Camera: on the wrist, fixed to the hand. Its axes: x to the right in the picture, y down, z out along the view.
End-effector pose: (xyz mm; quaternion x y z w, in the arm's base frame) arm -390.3 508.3 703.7 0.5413 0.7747 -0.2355 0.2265
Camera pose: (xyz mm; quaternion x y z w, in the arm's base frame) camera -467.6 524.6 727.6 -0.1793 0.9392 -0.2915 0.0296
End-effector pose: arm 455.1 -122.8 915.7 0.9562 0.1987 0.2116 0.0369
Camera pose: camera 431.9 -49.6 946.0 0.5349 0.8043 0.1239 0.2273
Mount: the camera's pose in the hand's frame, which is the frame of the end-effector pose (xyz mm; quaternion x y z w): 21.5 -71.0 -36.2 -0.0520 -0.0102 -0.7063 0.7059
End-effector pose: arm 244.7 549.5 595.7 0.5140 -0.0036 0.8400 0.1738
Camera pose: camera 225.6 629.1 585.0 0.3649 0.3150 0.4648 0.7427
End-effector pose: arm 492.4 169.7 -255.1 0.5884 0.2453 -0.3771 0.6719
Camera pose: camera 452.9 198.7 -321.5 0.2033 0.6015 -0.7340 0.2410
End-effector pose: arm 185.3 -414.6 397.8 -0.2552 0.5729 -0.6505 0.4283
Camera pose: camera 125.9 -415.5 455.1 0.6137 -0.2536 0.7293 0.1645
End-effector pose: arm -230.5 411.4 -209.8 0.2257 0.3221 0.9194 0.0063
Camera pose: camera -274.5 449.7 -268.2 -0.0591 0.3389 0.6590 0.6688
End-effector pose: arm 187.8 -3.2 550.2 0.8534 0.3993 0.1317 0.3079
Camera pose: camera 142.0 63.3 533.0 0.3057 0.8747 -0.1125 0.3588
